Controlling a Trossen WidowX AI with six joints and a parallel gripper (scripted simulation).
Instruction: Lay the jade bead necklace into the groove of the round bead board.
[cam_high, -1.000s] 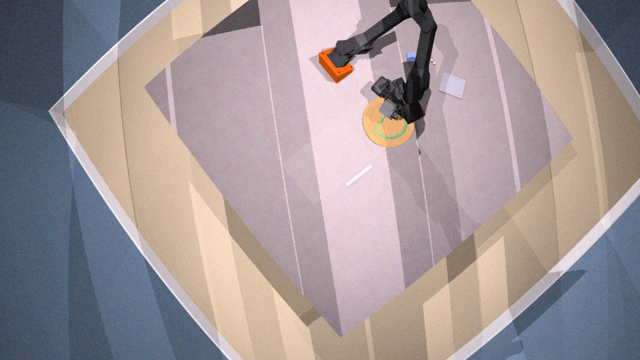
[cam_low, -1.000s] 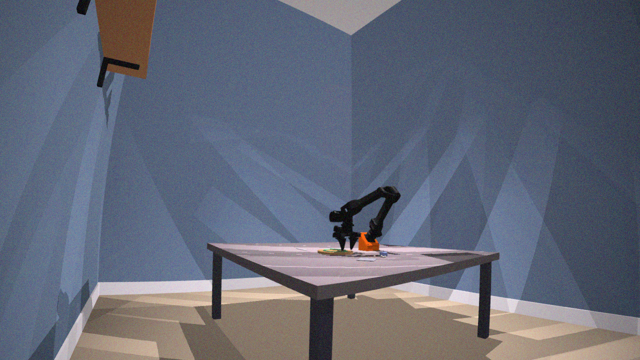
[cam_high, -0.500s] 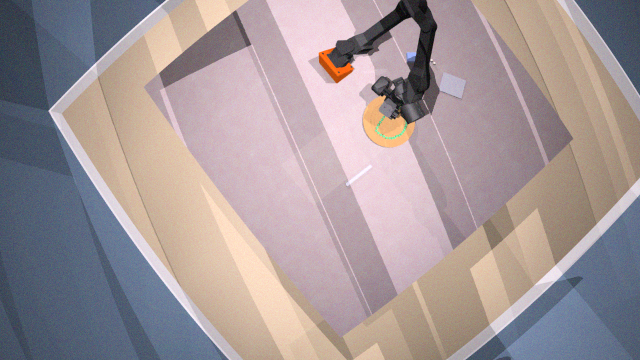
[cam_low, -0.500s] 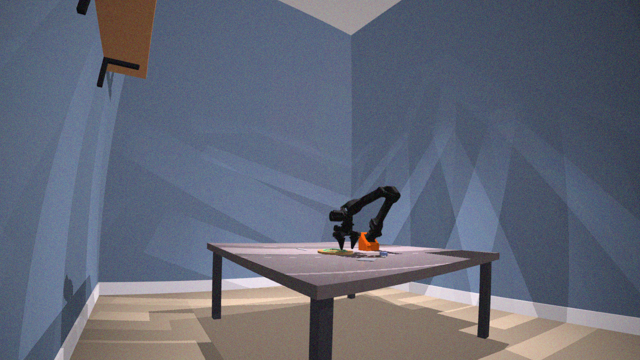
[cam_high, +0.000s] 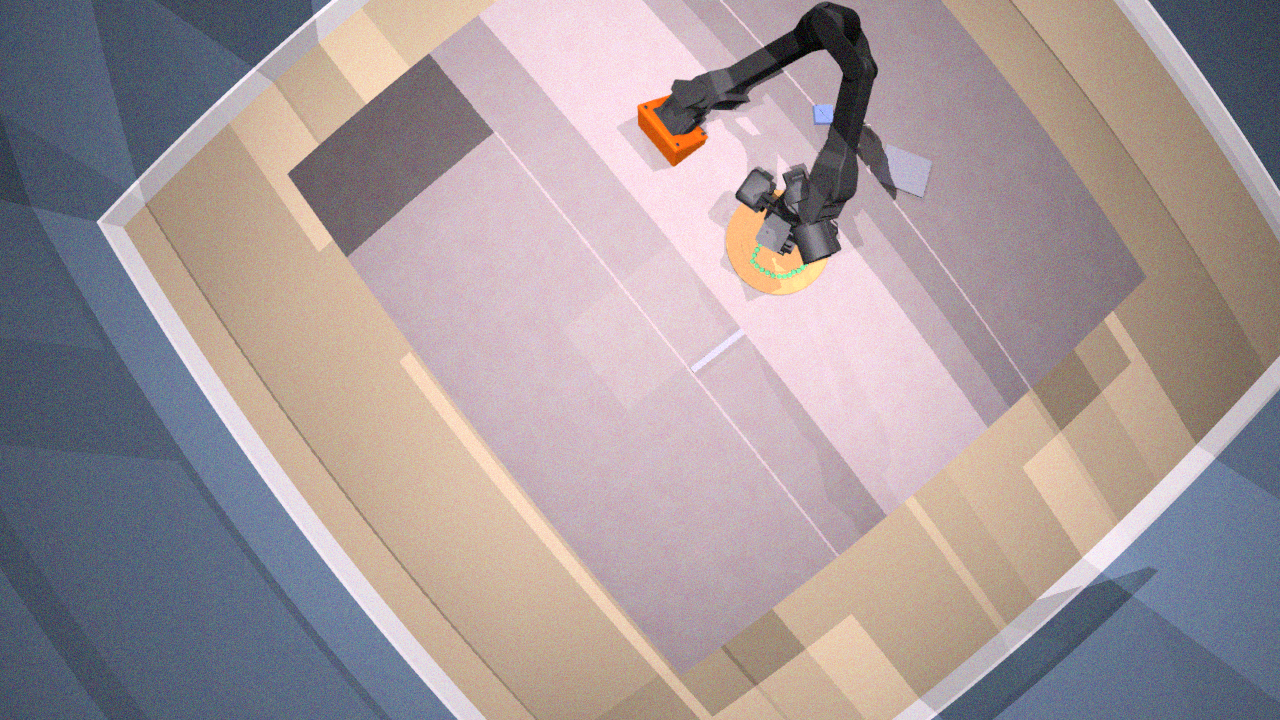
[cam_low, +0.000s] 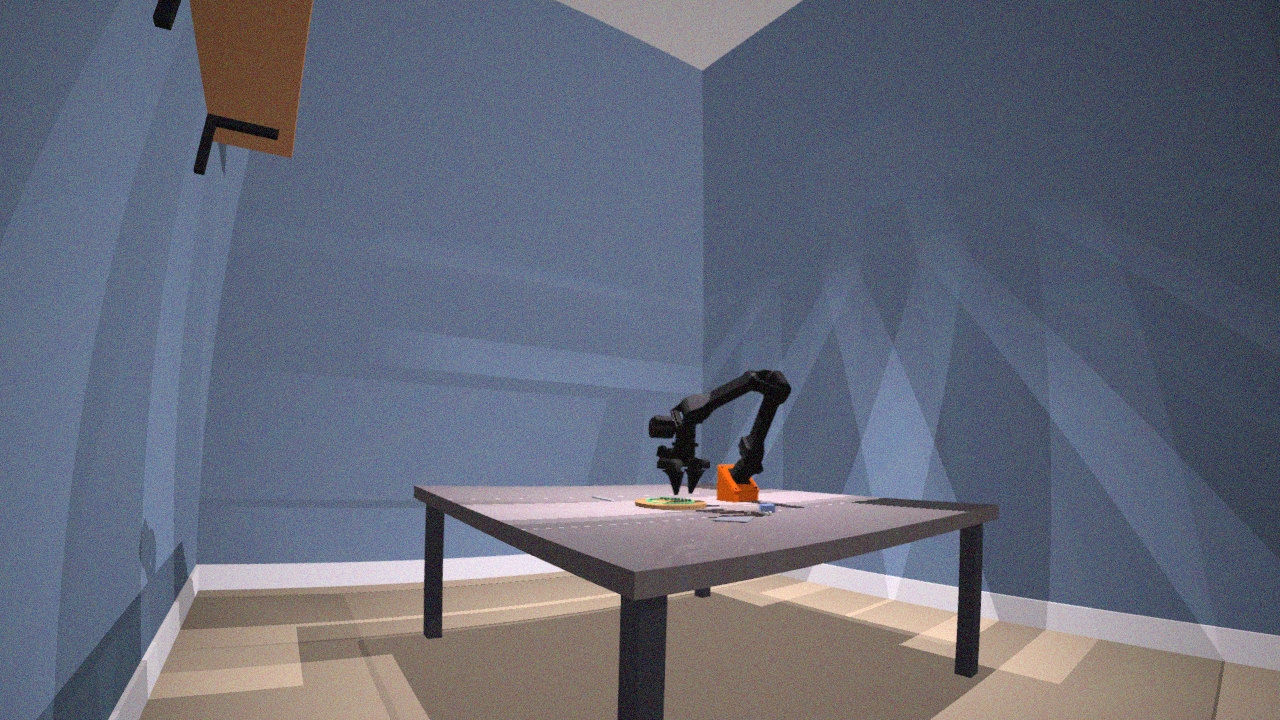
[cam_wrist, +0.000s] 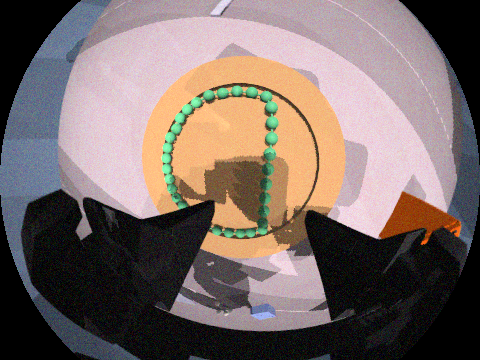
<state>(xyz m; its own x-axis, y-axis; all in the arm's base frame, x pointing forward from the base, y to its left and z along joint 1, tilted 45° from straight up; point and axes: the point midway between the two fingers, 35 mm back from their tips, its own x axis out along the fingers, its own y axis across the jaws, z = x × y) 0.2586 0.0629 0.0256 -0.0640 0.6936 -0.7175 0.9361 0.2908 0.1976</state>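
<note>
The round tan bead board is 30 mm ahead of my gripper tip, 20 mm to the right of it and 20 mm below it. Also, from my gripper tip: white strip (230 mm to the right, 140 mm ahead, 30 mm below); then pale square sheet (290 mm to the left, 50 mm ahead, 30 mm below); then blue cube (210 mm to the left, 130 mm behind, 20 mm below).
</note>
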